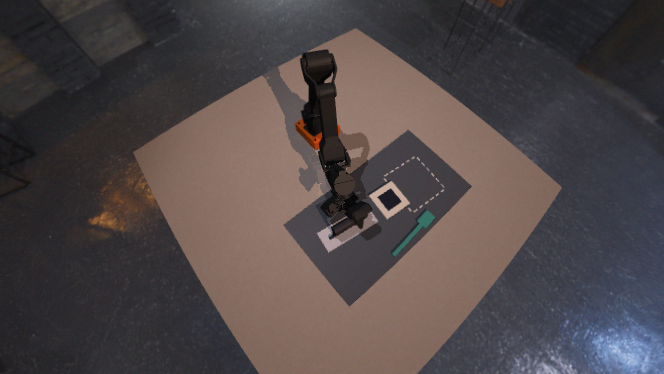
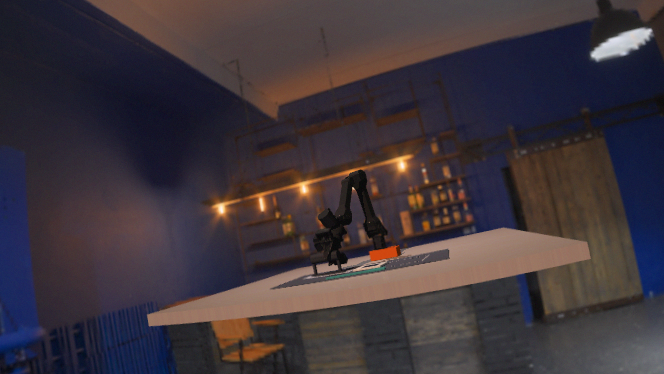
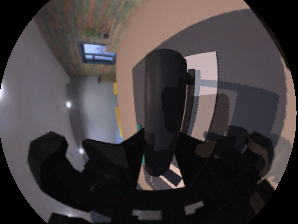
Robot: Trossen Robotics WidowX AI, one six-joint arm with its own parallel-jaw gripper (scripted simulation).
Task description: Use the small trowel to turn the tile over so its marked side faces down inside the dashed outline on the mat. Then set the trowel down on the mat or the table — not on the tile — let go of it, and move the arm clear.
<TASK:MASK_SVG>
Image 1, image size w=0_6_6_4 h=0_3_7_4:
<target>my gripper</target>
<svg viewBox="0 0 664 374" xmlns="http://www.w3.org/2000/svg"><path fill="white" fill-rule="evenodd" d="M332 189L332 196L320 209L330 218L338 211L345 213L348 218L356 223L355 226L357 225L360 230L363 229L364 216L372 212L371 205L363 201L356 203L355 201L359 198L353 191L348 195L340 195L335 189Z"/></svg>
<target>light grey rectangular plate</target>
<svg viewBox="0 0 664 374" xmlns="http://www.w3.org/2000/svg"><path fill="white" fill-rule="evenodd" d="M379 221L370 212L364 216L363 229L360 230L357 225L355 226L356 223L352 219L345 216L317 233L327 251L330 252Z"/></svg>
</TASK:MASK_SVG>
